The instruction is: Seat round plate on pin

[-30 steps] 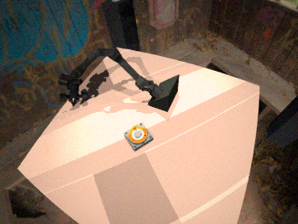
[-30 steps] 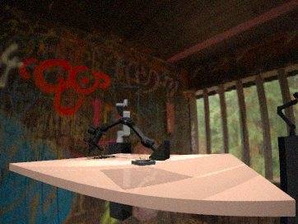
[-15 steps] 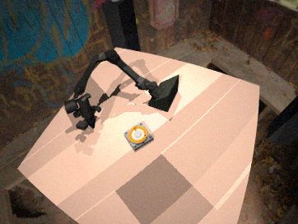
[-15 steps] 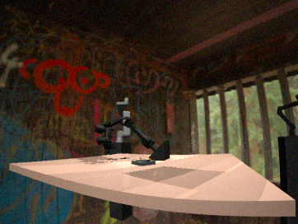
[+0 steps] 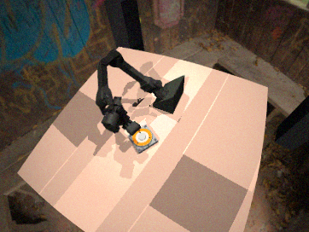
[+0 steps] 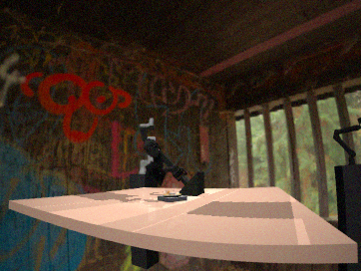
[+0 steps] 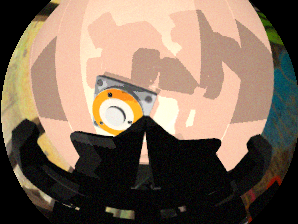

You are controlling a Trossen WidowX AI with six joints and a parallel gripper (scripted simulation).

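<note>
My gripper tip is now 70 mm to the right of the grey square base, 60 mm above it and 20 mm past it.
</note>
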